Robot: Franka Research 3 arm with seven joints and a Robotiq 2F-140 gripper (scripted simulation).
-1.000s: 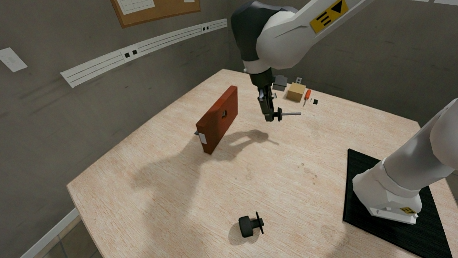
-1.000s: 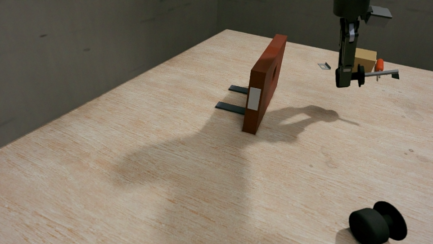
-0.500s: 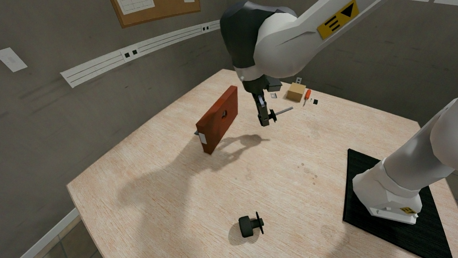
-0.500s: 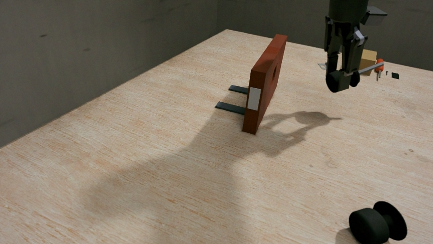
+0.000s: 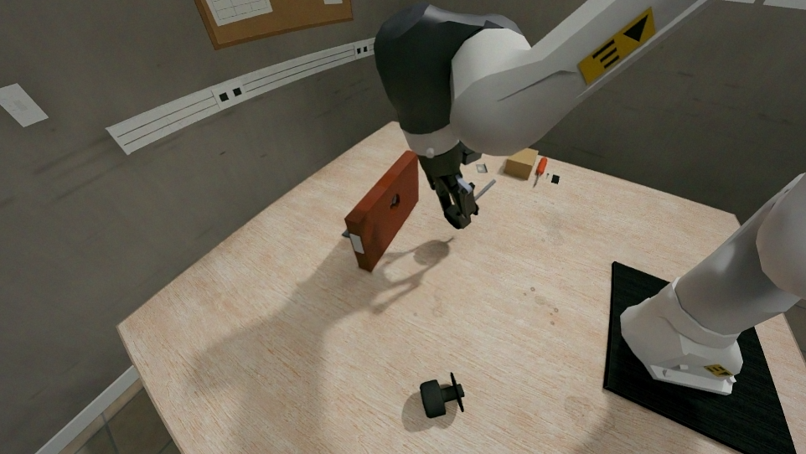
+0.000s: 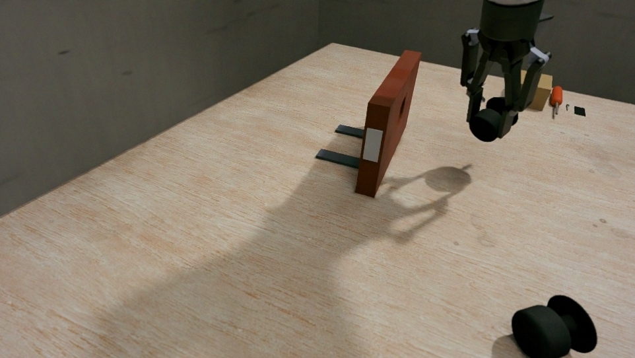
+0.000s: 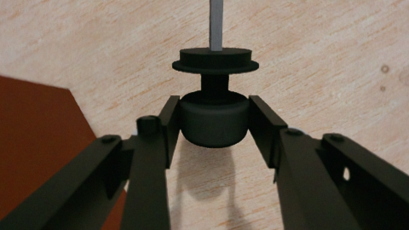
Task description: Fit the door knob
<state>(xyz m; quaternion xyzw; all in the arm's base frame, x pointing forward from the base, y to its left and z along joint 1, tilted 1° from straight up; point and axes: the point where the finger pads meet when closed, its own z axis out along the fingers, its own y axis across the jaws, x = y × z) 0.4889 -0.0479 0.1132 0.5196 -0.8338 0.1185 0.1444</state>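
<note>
My gripper is now 2 cm past the black door knob, 4 cm to the left of it and 1 cm above it. The rest, counted from my hand: red-brown wooden door slab 17 cm ahead, 2 cm to the left, 3 cm below; then grey latch plate 16 cm ahead, 17 cm to the left, 3 cm below; then tan box 10 cm behind, 47 cm to the right, 10 cm below.
</note>
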